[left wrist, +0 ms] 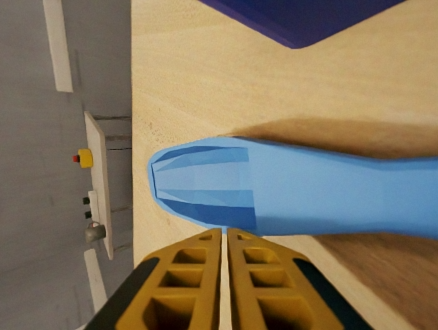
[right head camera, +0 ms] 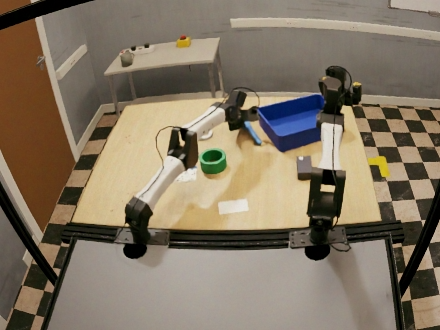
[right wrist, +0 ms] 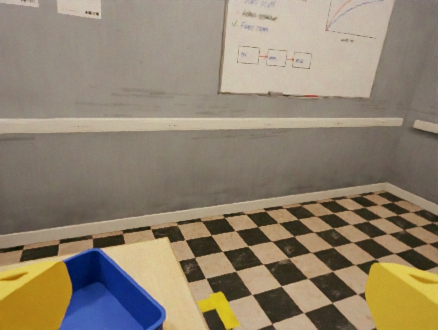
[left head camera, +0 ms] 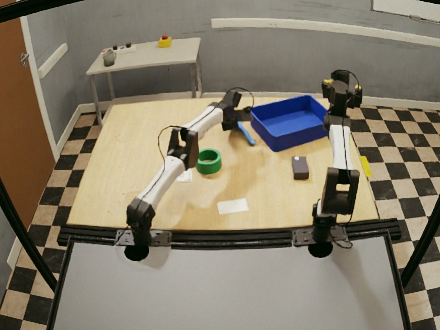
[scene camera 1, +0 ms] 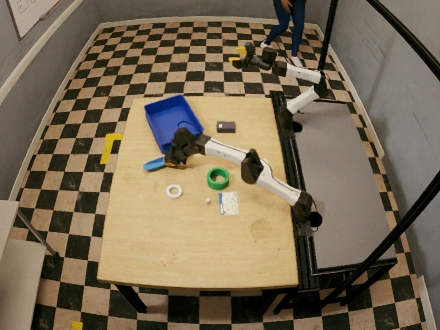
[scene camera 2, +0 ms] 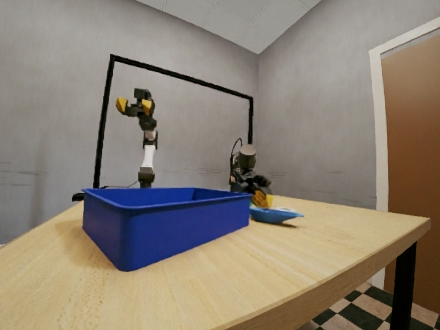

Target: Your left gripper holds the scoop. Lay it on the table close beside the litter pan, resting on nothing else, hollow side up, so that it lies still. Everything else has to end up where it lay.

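Places are measured from the left arm's base along level axes (x down, y left, z ahead), in centimetres.
Pixels of known places: left gripper, fingertip midpoint: (left wrist: 224, 236) (scene camera 1: 164, 163) (scene camera 2: 268, 208); right gripper, fingertip midpoint: (right wrist: 217, 275) (scene camera 1: 232, 54) (scene camera 2: 130, 99); left arm's base, link origin: (right head camera: 142, 238) (left head camera: 143, 239) (scene camera 1: 301, 217); right arm's base, link origin: (right head camera: 318, 238) (left head camera: 319, 236) (scene camera 1: 286, 126).
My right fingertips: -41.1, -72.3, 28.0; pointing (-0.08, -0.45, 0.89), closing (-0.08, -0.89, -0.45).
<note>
Ahead of a thing's pixels: the offset from my right fingertips to its top centre, as dx, dy, dz.
The blue scoop {+37.4, +36.8, +32.6} (left head camera: 246, 134) (right head camera: 252, 133) (scene camera 1: 153, 164) (scene camera 2: 276, 215) (left wrist: 310, 185) lies on the table, hollow side up, a small gap away from the blue litter pan {+32.5, +12.3, +31.7} (left head camera: 287, 139) (scene camera 1: 154, 131) (scene camera 2: 185, 230) (left wrist: 300, 30). Its handle is partly hidden by the left arm in scene camera 1. My left gripper (scene camera 1: 172, 163) (scene camera 2: 262, 200) (left wrist: 224, 236) is low beside the scoop, its fingertips together with nothing between them. Whether they touch the scoop's edge I cannot tell. My right gripper (left head camera: 343, 85) (scene camera 2: 134, 107) (right wrist: 217, 275) is open and empty, high up and away from the scoop.
A green ring {+36.0, +49.6, +9.3} (left head camera: 208, 168) (scene camera 1: 218, 186), a white ring {+39.4, +55.1, +29.7} (scene camera 1: 174, 197), a small white piece {+37.6, +61.7, +14.5} (scene camera 1: 208, 201) and a printed card {+40.7, +62.0, +4.8} (scene camera 1: 230, 204) lie near the left arm. A dark box {+36.7, +14.6, +2.9} (left head camera: 300, 169) (scene camera 1: 225, 127) and a white paper {+40.7, +41.4, -13.6} (left head camera: 232, 206) lie nearer the arm bases.
</note>
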